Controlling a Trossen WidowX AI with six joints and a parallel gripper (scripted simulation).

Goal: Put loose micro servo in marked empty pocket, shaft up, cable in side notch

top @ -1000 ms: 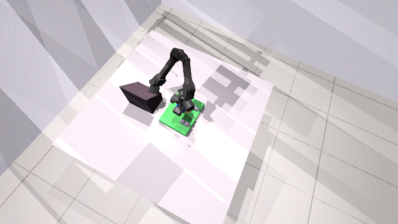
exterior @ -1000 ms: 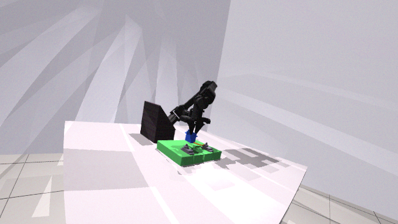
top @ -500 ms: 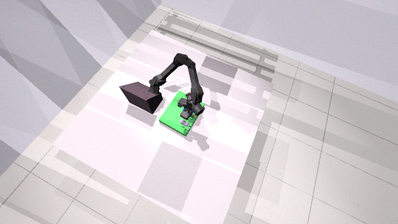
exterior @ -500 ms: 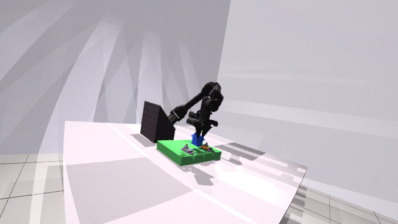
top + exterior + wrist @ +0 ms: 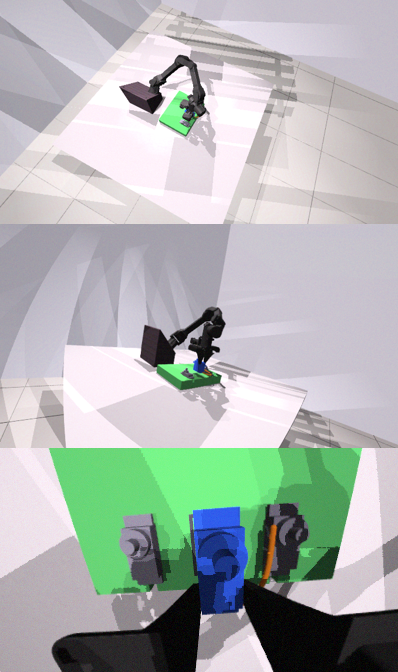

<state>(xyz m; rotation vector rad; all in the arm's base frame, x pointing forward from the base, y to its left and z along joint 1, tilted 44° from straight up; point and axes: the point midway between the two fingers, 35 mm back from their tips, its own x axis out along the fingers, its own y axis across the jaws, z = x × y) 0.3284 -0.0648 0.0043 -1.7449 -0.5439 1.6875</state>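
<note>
Now: gripper tip 12 cm past the green deck, 9 cm above it and 2 cm to the right of it.
</note>
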